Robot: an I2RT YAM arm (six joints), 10 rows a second.
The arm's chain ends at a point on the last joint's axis. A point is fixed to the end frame.
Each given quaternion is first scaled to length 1.
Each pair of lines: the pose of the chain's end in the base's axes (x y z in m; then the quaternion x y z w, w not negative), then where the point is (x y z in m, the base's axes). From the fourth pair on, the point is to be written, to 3 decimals.
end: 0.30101 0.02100 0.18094 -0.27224 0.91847 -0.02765 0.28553
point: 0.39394 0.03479 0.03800
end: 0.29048 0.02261 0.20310 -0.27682 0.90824 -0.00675 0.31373
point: 0.38936 0.04614 0.06552
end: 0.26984 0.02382 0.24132 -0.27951 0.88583 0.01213 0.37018
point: 0.38178 0.05885 0.11681
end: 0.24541 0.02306 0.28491 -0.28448 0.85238 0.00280 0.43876
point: 0.374 0.063 0.179
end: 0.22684 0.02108 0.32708 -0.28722 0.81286 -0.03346 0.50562
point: 0.372 0.057 0.244
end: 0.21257 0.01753 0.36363 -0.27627 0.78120 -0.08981 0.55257
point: 0.370 0.042 0.300
